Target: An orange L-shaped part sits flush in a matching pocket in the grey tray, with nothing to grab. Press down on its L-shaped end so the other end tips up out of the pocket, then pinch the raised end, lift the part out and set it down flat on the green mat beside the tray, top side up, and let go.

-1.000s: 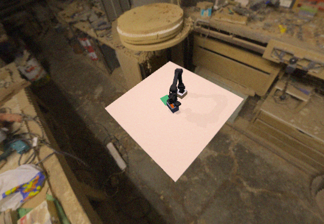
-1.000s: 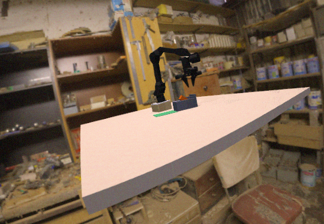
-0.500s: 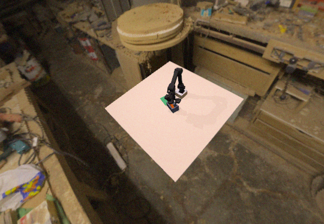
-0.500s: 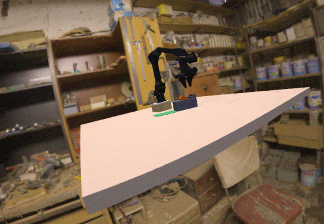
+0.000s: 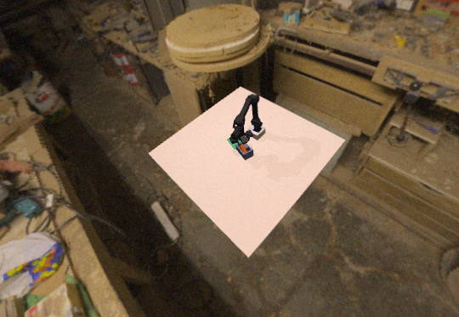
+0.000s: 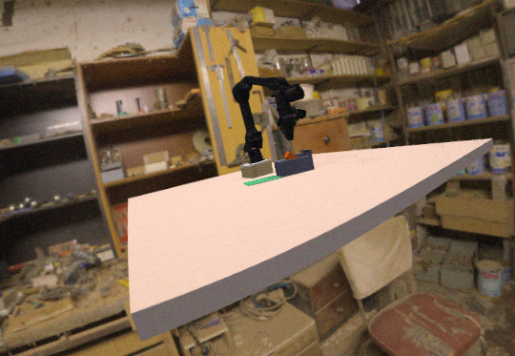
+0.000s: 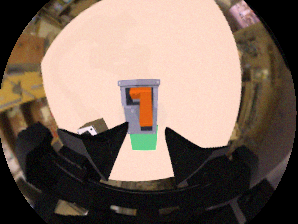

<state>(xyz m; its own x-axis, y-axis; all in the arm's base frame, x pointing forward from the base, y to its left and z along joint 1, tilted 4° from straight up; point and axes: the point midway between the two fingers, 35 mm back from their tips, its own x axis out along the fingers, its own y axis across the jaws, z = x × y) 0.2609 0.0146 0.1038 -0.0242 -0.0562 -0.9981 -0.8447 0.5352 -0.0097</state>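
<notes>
My gripper tip is 100 mm above the orange L-shaped part, 30 mm to the right of it and 10 mm past it. From my gripper tip the other things lie so: green mat 160 mm below, 140 mm to the right, 80 mm behind.
</notes>
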